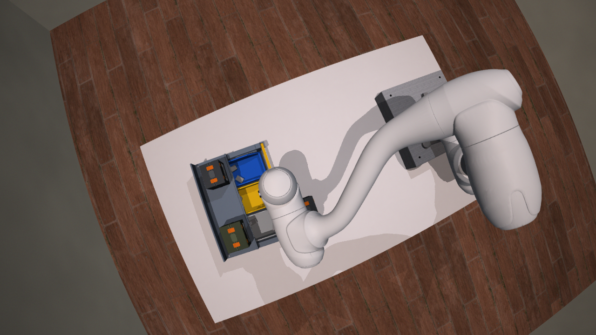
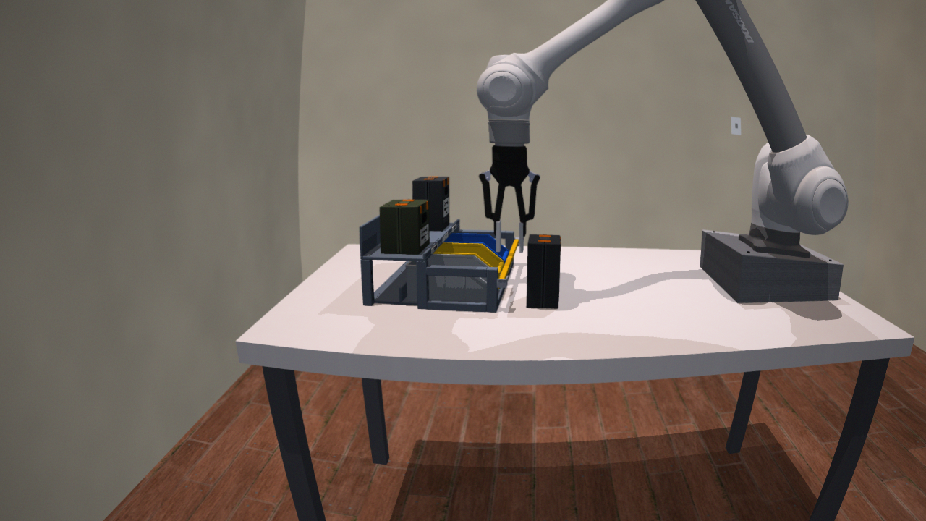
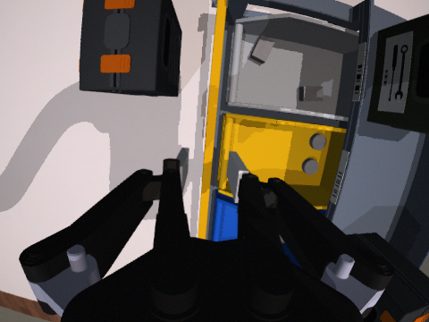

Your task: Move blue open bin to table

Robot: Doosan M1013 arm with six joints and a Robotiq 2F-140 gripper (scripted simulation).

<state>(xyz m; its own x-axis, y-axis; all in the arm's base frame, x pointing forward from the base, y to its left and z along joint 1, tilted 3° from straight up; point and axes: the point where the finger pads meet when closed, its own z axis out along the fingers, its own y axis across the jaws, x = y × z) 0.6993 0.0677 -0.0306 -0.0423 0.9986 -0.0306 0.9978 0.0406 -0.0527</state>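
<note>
My hand is 50 mm above the yellow bar. Also, from my hand: blue open bin (110 mm ahead, 110 mm to the right, 70 mm below); yellow bin (100 mm ahead, 70 mm below); black box (80 mm behind, 110 mm to the left, 40 mm below).
</note>
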